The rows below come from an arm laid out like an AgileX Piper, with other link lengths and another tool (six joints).
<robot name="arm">
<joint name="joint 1" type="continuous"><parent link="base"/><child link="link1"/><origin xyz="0.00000 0.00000 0.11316"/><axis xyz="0 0 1"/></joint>
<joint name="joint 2" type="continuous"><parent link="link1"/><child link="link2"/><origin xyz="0.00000 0.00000 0.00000"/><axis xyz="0 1 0"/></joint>
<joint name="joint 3" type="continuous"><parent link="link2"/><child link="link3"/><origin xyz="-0.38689 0.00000 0.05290"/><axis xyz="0 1 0"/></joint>
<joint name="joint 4" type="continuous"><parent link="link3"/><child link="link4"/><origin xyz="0.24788 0.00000 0.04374"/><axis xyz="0.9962 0 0.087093"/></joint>
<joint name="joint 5" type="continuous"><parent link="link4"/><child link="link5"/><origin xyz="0.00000 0.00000 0.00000"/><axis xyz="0 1 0"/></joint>
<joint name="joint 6" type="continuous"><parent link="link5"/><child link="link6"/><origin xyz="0.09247 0.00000 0.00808"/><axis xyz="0.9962 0 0.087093"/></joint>
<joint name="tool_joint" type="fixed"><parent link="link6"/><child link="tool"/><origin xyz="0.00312 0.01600 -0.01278" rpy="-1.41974 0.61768 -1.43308"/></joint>
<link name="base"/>
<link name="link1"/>
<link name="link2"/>
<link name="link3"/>
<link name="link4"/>
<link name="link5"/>
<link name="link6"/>
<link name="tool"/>
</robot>
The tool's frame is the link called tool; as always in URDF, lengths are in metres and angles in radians. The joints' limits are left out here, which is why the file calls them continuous.
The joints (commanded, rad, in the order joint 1, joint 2, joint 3, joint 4, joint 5, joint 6), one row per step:
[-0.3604, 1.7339, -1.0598, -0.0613, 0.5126, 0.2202]
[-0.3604, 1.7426, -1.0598, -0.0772, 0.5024, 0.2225]
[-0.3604, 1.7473, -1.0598, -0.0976, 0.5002, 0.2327]
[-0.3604, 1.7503, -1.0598, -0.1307, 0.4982, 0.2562]
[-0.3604, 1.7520, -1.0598, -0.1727, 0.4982, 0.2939]
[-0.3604, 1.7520, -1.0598, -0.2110, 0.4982, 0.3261]
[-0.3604, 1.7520, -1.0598, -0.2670, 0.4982, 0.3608]
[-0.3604, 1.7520, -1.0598, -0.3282, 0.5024, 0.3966]
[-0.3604, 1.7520, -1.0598, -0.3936, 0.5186, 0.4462]
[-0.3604, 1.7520, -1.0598, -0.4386, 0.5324, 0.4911]
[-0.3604, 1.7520, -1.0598, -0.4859, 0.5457, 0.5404]
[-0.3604, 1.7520, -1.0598, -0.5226, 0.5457, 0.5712]
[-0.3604, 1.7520, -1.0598, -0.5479, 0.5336, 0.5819]
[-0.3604, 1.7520, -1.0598, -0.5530, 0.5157, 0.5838]
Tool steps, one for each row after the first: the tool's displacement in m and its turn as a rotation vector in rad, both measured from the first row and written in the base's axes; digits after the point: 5 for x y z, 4 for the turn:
[0.00179, -0.00153, -0.00305, -0.0116, 0.0027, 0.0074]
[0.00233, -0.00280, -0.00488, -0.0221, 0.0089, 0.0100]
[0.00252, -0.00453, -0.00610, -0.0376, 0.0146, 0.0080]
[0.00243, -0.00652, -0.00683, -0.0542, 0.0200, -0.0016]
[0.00211, -0.00828, -0.00688, -0.0709, 0.0234, -0.0084]
[0.00149, -0.01090, -0.00695, -0.1005, 0.0302, -0.0073]
[0.00050, -0.01378, -0.00704, -0.1333, 0.0412, -0.0048]
[-0.00128, -0.01683, -0.00729, -0.1629, 0.0601, -0.0149]
[-0.00248, -0.01897, -0.00737, -0.1799, 0.0717, -0.0326]
[-0.00352, -0.02131, -0.00729, -0.1981, 0.0810, -0.0532]
[-0.00350, -0.02312, -0.00691, -0.2160, 0.0797, -0.0597]
[-0.00257, -0.02427, -0.00634, -0.2324, 0.0702, -0.0509]
[-0.00101, -0.02432, -0.00578, -0.2360, 0.0537, -0.0439]

